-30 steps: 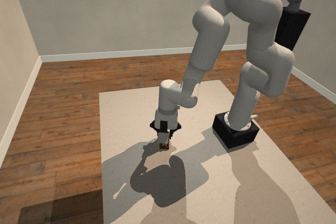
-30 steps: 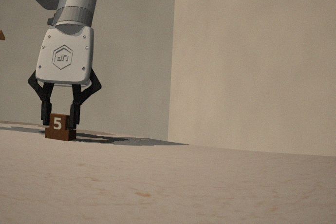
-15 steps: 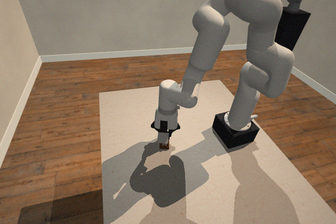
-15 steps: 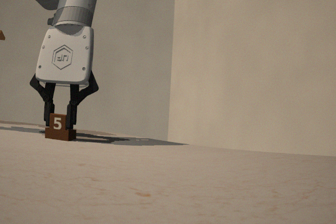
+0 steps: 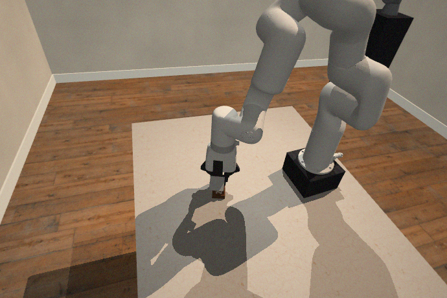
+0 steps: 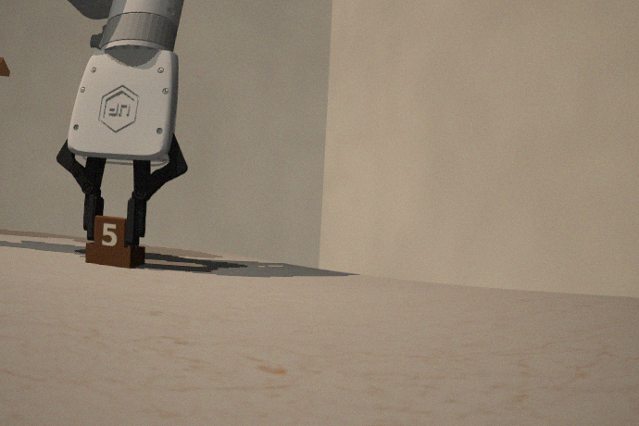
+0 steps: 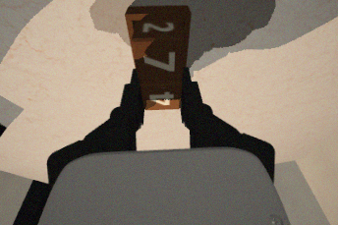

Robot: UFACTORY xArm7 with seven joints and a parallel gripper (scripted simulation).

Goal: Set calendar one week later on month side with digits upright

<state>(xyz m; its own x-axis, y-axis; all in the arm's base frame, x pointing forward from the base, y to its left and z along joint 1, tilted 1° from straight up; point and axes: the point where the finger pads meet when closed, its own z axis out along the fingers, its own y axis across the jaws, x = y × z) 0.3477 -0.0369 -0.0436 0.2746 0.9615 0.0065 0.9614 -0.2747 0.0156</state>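
The brown calendar tray lies 3 cm below my hand and 2 cm to the left of it.
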